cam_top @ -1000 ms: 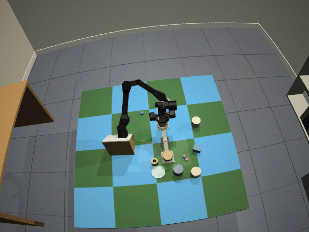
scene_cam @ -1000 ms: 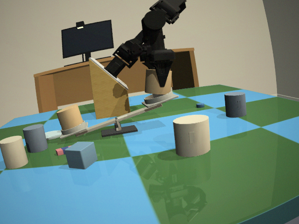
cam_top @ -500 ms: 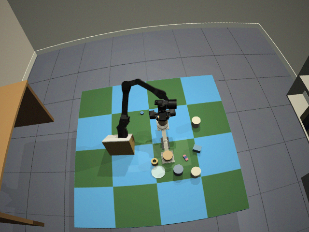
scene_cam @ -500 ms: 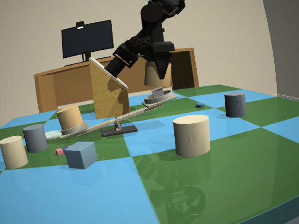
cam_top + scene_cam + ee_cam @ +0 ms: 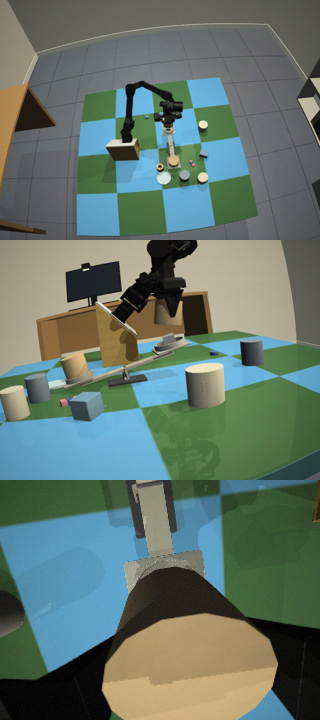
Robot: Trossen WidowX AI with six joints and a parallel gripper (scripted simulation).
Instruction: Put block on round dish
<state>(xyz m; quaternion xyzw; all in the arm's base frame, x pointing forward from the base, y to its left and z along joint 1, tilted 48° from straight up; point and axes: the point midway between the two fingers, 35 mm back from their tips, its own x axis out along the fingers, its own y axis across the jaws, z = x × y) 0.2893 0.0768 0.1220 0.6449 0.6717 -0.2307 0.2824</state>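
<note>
Now: the grey block 6 cm below my gripper tip and 1 cm to the right of it. Round my gripper tip: blue disc 17 cm behind, 16 cm to the left, 14 cm below; then pink-and-blue piece 27 cm to the right, 15 cm ahead, 14 cm below; then blue-grey cube 25 cm ahead, 21 cm to the right, 13 cm below.
</note>
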